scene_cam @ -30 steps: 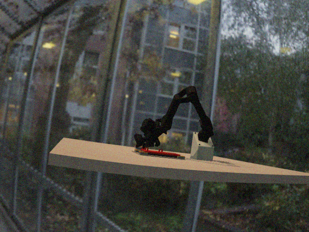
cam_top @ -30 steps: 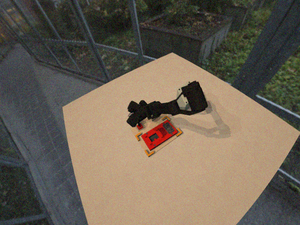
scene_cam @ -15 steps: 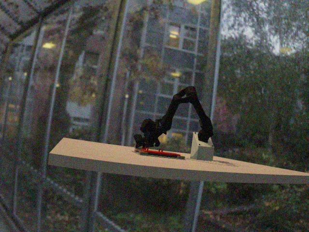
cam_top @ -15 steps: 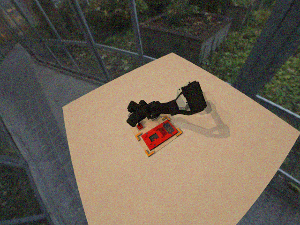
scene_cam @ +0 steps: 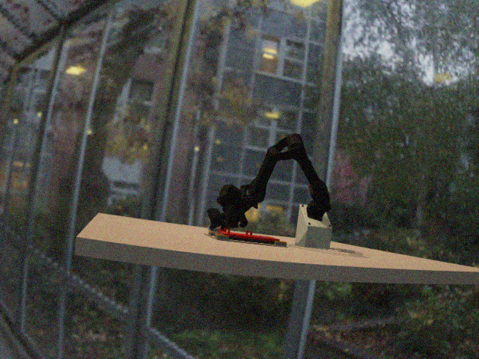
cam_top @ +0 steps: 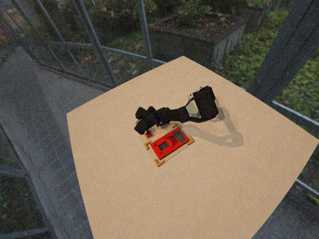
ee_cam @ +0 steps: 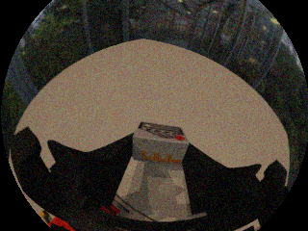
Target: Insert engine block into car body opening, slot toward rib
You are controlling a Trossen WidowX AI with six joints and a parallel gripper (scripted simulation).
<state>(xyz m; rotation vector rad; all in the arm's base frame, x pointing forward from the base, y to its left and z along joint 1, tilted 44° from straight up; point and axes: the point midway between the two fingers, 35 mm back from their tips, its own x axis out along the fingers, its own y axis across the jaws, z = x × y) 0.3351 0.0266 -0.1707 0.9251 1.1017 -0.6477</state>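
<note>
Now: the engine block right at my gripper tip.
</note>
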